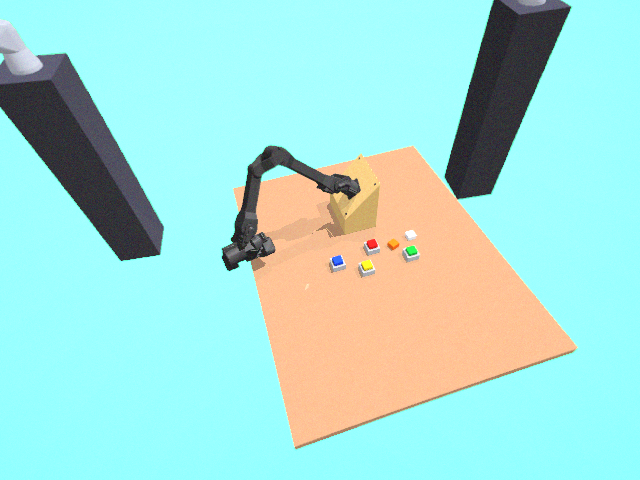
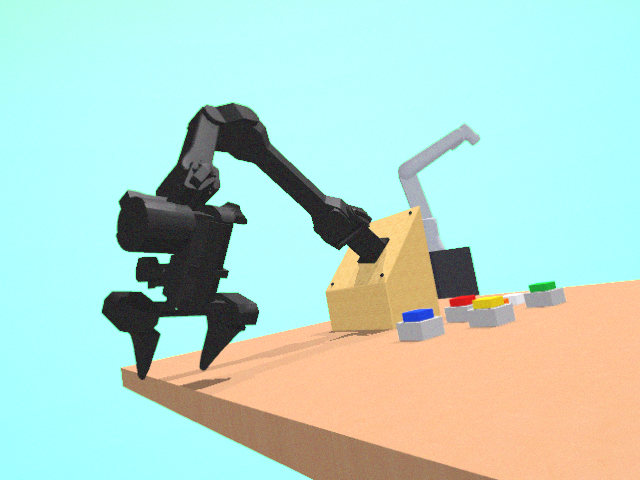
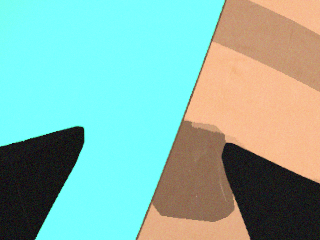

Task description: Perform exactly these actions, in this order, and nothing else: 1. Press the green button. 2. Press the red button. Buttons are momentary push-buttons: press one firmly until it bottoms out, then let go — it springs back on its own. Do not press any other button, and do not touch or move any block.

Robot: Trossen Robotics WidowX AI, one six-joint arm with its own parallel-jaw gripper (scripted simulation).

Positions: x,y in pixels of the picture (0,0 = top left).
Labels:
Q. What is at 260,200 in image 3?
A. My gripper.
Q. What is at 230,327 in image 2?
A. My gripper.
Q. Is my gripper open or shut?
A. Open.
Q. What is my gripper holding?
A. Nothing.

